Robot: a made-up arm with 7 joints.
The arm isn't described. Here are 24 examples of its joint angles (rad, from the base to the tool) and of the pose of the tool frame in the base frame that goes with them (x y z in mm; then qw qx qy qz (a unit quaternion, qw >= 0)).
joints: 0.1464 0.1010 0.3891 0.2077 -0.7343 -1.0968 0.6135
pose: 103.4 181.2 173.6 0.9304 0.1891 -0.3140 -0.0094
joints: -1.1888 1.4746 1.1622 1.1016 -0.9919 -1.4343 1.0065
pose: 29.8 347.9 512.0 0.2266 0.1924 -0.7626 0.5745
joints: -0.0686 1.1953 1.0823 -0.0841 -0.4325 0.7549 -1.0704
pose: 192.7 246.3 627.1 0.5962 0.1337 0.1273 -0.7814
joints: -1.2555 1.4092 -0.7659 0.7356 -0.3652 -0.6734 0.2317
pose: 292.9 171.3 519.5 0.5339 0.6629 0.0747 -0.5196
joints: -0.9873 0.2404 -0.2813 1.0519 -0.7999 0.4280 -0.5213
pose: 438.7 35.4 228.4 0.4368 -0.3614 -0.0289 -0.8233
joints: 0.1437 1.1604 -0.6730 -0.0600 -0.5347 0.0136 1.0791
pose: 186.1 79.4 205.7 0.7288 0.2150 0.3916 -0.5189
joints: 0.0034 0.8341 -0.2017 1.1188 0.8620 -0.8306 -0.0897
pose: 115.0 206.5 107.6 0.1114 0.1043 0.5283 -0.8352
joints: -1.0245 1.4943 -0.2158 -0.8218 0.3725 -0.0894 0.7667
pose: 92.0 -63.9 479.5 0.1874 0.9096 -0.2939 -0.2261
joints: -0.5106 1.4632 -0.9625 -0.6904 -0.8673 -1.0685 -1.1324
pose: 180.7 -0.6 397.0 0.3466 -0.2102 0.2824 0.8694
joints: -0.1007 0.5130 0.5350 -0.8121 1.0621 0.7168 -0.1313
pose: 212.2 50.5 462.5 0.7443 0.5131 0.3827 -0.1905
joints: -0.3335 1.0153 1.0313 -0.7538 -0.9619 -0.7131 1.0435
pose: 43.3 133.7 553.3 0.4333 0.4166 -0.7875 -0.1358
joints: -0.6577 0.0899 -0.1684 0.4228 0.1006 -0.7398 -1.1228
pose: 328.1 -55.5 326.1 0.0215 -0.3523 0.1264 0.9271
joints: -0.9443 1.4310 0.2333 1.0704 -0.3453 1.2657 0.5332
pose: 216.0 384.6 558.7 0.9120 -0.1822 0.3659 0.0355
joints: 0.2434 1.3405 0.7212 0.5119 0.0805 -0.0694 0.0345
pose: 258.5 291.7 471.4 0.6620 0.4209 0.5048 -0.3601
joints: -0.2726 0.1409 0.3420 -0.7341 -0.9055 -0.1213 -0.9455
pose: 193.1 148.1 437.2 0.1686 0.3401 -0.5254 -0.7615
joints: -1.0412 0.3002 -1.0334 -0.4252 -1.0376 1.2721 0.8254
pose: 185.6 -217.8 413.7 0.2907 0.1704 0.3003 -0.8923
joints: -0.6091 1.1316 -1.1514 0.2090 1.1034 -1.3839 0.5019
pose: 148.8 68.5 203.8 0.3229 -0.3998 0.0875 0.8534
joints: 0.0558 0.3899 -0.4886 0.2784 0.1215 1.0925 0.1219
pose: 210.6 0.9 81.1 0.4140 -0.1772 0.6982 -0.5565
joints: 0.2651 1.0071 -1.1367 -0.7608 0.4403 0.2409 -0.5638
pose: 45.9 -112.5 298.7 0.1552 -0.0097 -0.2034 0.9667
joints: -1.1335 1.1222 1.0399 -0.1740 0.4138 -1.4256 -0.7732
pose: 29.6 137.8 584.2 0.0833 0.9509 0.2978 0.0144
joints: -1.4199 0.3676 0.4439 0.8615 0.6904 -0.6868 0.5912
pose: 359.3 59.1 505.4 0.6897 0.5858 -0.2740 -0.3257
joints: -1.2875 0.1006 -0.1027 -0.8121 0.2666 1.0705 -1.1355
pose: 100.6 -44.8 601.9 0.1042 0.4061 -0.1115 -0.9010
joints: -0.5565 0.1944 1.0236 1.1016 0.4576 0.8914 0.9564
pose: 263.8 223.2 94.7 0.7047 -0.2732 0.6540 -0.0343
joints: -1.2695 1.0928 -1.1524 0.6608 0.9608 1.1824 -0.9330
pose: 410.2 107.6 320.6 0.4651 0.1585 0.8460 -0.2071
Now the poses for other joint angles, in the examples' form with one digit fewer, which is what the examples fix.
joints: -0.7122 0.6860 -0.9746 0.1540 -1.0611 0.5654 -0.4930
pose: 336 -60 225 0.158 -0.346 0.171 -0.909
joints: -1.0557 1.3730 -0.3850 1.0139 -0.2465 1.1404 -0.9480
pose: 312 345 481 0.730 -0.344 0.307 -0.504
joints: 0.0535 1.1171 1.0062 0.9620 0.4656 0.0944 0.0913
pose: 163 406 412 0.790 0.172 0.572 -0.136
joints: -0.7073 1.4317 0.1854 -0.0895 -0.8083 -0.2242 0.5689
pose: 195 115 625 0.666 0.535 -0.300 -0.425
